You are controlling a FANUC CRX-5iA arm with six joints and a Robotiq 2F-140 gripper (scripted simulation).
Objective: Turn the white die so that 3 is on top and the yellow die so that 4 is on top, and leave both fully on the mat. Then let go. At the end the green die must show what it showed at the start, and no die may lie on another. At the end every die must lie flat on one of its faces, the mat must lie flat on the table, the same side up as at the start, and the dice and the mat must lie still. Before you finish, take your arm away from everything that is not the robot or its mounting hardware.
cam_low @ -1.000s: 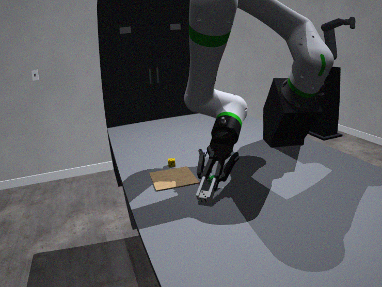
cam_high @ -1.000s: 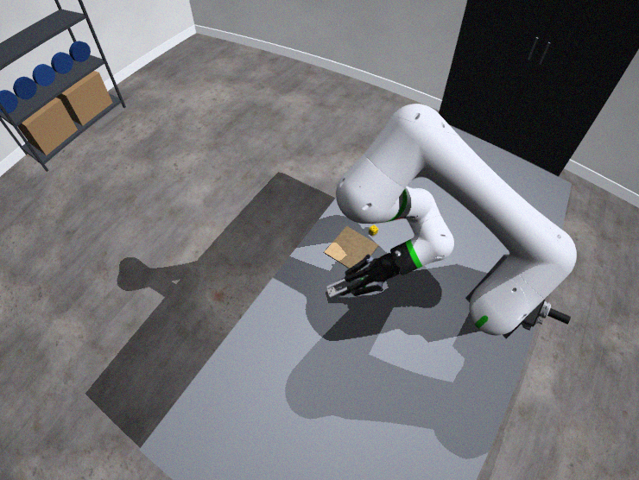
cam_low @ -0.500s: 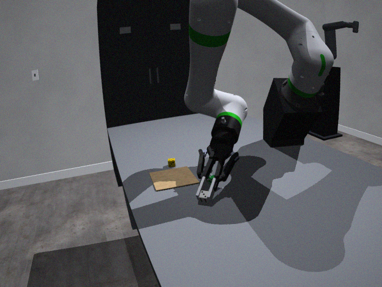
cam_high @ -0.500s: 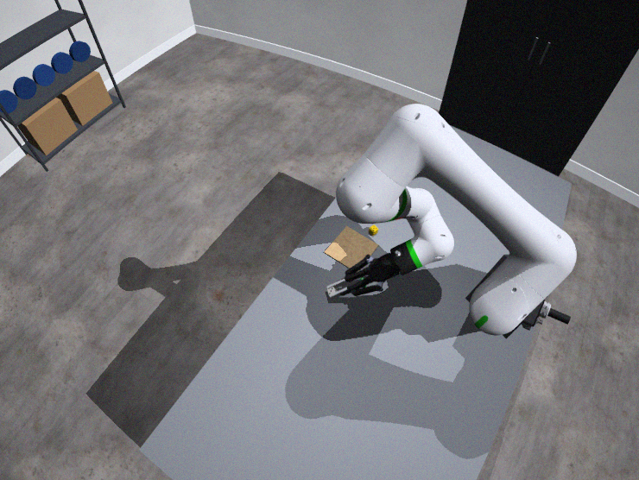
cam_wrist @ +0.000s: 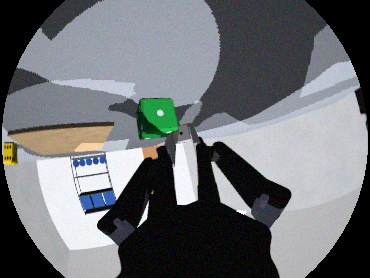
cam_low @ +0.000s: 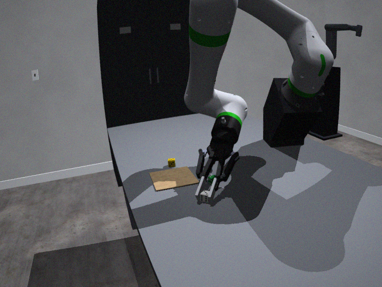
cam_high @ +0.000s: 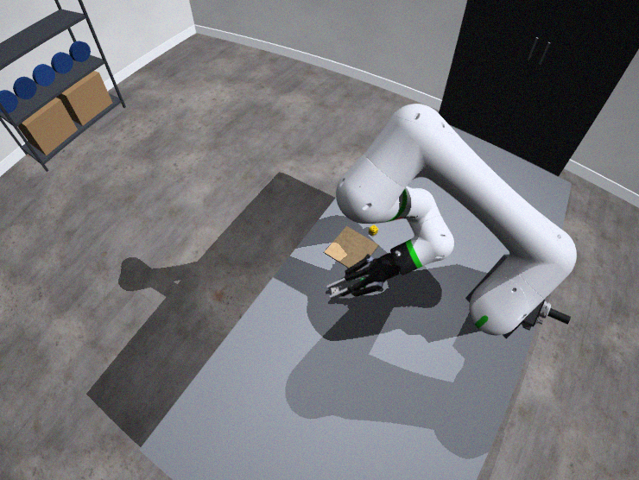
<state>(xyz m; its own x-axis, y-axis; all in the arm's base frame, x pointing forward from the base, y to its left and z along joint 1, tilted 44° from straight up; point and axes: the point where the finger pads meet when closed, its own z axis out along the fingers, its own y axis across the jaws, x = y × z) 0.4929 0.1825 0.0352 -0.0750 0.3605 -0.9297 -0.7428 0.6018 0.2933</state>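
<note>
Now: hand 20 mm above the white die, 10 mm to the right of it and 10 mm short of it. Round my hand: tan mat: 170 mm to the right, 60 mm ahead, 30 mm below; then green die: 70 mm to the right, 50 mm behind, 20 mm below; then yellow die: 270 mm to the right, 40 mm ahead, 20 mm below.
</note>
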